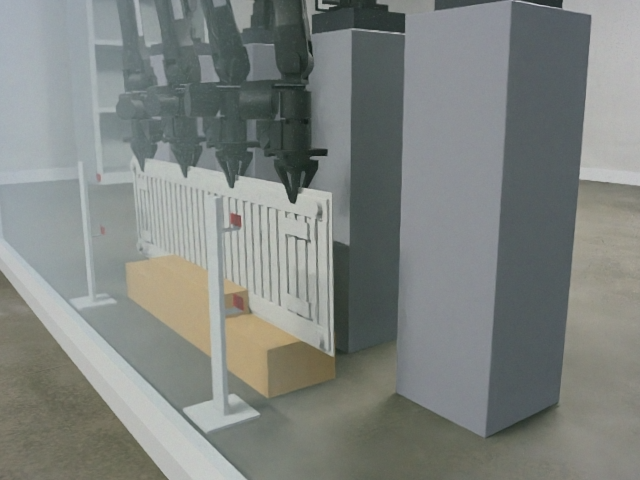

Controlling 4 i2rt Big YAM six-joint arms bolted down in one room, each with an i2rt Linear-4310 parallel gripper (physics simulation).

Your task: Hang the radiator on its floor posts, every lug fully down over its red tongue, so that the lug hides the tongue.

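Observation:
The white ribbed radiator (308, 196) stands upright, its lower edge seeming to rest on a long tan block (170, 294). Pale lug-like brackets (298, 308) show near its right end. A near white post (217, 330) and a far white post (86, 232) stand in front, apart from it. Red tongues (235, 220) (238, 301) (98, 177) (102, 230) are uncovered. Four grippers hang along its top edge: rightmost (293, 199), second from right (231, 184), second from left (186, 174), leftmost (142, 168). Their fingertips converge at the edge; their grip is unclear.
A large grey pedestal (449, 206) stands at the right, with another grey pedestal (374, 180) behind the radiator. A white rail (98, 387) runs along the lower left, beneath a hazy transparent panel. A white-framed shelf (96, 77) stands at the back left.

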